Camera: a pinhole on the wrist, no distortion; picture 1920 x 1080 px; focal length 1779.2 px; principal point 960.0 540.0 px. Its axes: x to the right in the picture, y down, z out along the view. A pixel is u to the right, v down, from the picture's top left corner.
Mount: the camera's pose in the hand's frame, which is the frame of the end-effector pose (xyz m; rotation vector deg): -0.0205 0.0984 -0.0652 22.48 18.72 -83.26
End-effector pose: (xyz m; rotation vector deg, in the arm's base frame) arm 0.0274 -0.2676 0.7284 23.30 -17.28 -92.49
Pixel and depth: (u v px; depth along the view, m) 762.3 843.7 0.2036
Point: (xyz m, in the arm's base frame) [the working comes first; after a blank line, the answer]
In the camera's frame: -0.0226 0.0348 0.2036

-0.0022 -0.2840 0.8565
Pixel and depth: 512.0 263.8 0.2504
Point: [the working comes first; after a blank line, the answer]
In the camera's frame: -0.0631 -0.0389 0.2504

-0.0133 -0.2098 0.9167
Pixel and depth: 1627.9 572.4 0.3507
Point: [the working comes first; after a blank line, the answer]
In the camera's frame: 0.1317 0.0064 0.3507

-0.2125 -0.2526 0.8246
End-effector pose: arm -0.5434 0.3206 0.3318 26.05 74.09 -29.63
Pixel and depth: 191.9 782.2 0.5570
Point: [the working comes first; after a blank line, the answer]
In the camera's frame: -0.2405 0.0758 0.5570

-0.0745 0.0537 0.4316
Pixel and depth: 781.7 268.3 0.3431
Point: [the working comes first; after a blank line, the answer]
In the camera's frame: -0.0344 -0.0524 0.3431

-0.3788 0.1574 0.4670
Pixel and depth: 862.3 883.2 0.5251
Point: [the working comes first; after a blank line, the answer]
In the camera's frame: -0.0288 0.1013 0.5251

-0.2628 -0.0183 0.3555
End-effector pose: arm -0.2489 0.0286 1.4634 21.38 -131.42 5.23
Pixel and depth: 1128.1 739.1 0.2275
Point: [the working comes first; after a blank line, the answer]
In the camera's frame: 0.0215 0.0255 0.2275

-0.3361 -0.0155 1.3751
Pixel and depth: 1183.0 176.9 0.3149
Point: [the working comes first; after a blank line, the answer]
In the camera's frame: 0.0395 -0.0643 0.3149

-0.3062 -0.0650 1.2625
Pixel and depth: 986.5 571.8 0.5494
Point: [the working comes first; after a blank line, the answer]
In the camera's frame: 0.0082 0.0098 0.5494

-0.4886 -0.1908 1.1513
